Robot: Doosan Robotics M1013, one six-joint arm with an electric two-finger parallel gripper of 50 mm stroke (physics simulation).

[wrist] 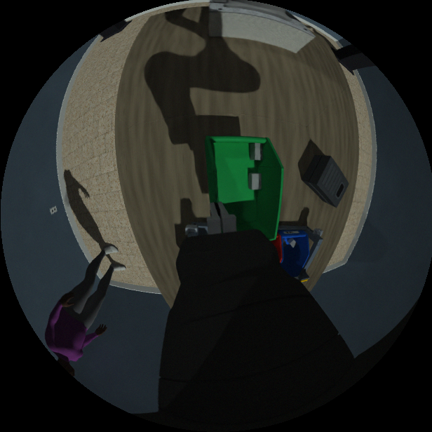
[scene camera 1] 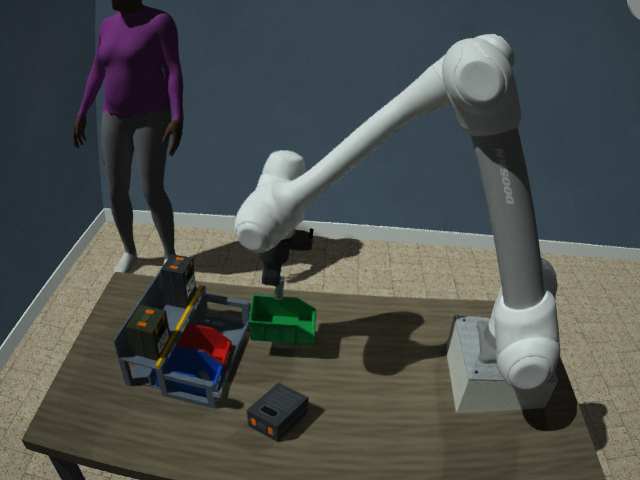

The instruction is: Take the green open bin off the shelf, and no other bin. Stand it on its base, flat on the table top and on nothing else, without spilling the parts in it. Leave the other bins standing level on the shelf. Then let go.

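Frame: origin at the arm's base, x up, y ahead, z left, level; millimetres.
Seen in the pictures: gripper, fingertip midpoint: (scene camera 1: 278, 298).
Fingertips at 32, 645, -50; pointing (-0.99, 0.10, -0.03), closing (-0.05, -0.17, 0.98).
Observation:
A point is followed by its place in that frame, as x, y, z.
The green open bin (scene camera 1: 281, 332) {-11, 614, 41} (wrist: 229, 175) hangs above the table, beside the shelf and clear of it, its shadow apart from it on the table top. It looks about level. Two grey parts (wrist: 256, 151) lie inside it in the wrist view. My gripper (scene camera 1: 279, 295) {32, 645, -50} (wrist: 215, 209) is shut on the bin's rear side wall at the rim. The red bin (scene camera 1: 206, 338) {-76, 827, 53} (wrist: 278, 248) and the blue bin (scene camera 1: 180, 381) {-41, 818, 280} (wrist: 301, 252) stand side by side on the shelf (scene camera 1: 212, 395) {-66, 735, 277} (wrist: 316, 246); a grey part shows in the blue one.
A dark case (scene camera 1: 279, 410) {-52, 561, 291} (wrist: 327, 181) lies on the table (scene camera 1: 387, 423) {-117, 302, 223} in front of the green bin. A dark case (scene camera 1: 177, 284) {64, 916, 17} and an olive case (scene camera 1: 145, 333) {72, 910, 254} stand on the shelf's upper level. The robot's base block (scene camera 1: 462, 364) {-8, 132, 82} (wrist: 260, 31) is at the right. A person (scene camera 1: 139, 67) (wrist: 70, 327) stands behind the table.

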